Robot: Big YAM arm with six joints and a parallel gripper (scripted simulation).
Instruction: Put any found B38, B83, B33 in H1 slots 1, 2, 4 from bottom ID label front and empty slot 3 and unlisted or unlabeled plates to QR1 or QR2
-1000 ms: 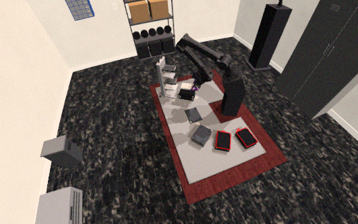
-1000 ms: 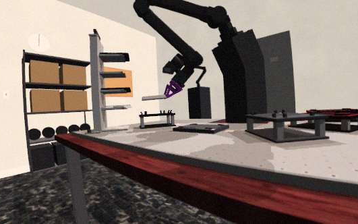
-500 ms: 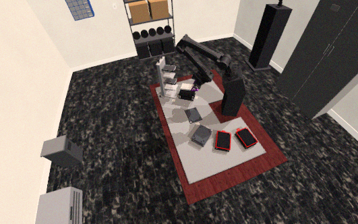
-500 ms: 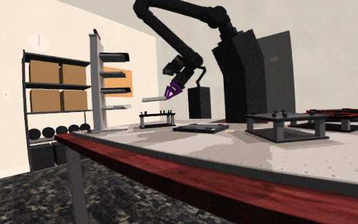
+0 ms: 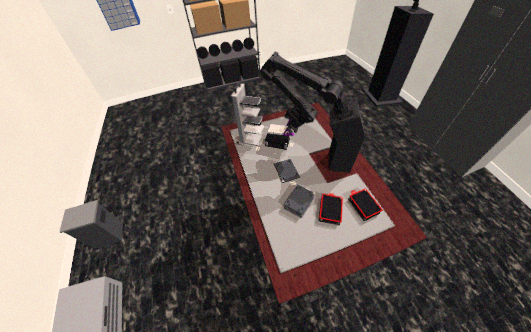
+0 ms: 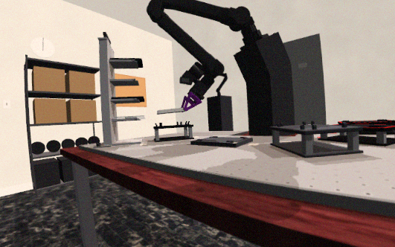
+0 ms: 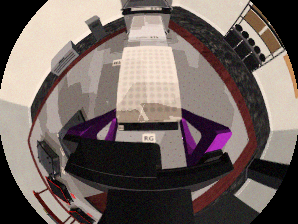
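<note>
Right now the white plate is 50 mm ahead of my hand and 20 mm to the right of it. From my hand the other things lie so: dark plate: 210 mm ahead, 210 mm above, 100 mm to the right.
</note>
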